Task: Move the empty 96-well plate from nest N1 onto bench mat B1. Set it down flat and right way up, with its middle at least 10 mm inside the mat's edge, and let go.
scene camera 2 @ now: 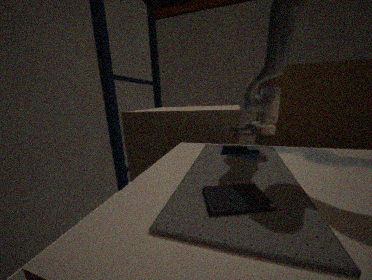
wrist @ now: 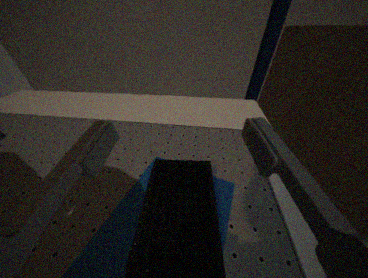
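Observation:
The black 96-well plate (scene camera 2: 234, 149) (wrist: 182, 220) lies flat on the blue bench mat (scene camera 2: 251, 154) (wrist: 226, 197), at the far end of the grey board in the scene view. Blue mat shows on both sides of the plate in the wrist view, turned at an angle to it. The plate's near end is cut off there, and its wells are too dark to make out. My gripper (scene camera 2: 241, 131) (wrist: 181, 145) is open and empty, raised above the plate, with its fingers apart on either side and not touching it.
A dark, flat, nest-like block (scene camera 2: 236, 200) sits on the grey perforated board (scene camera 2: 190, 222) (wrist: 175, 137), nearer the scene camera. A light-topped box (scene camera 2: 180, 125) stands behind the table, beside a blue rack post (scene camera 2: 106, 80) (wrist: 265, 55).

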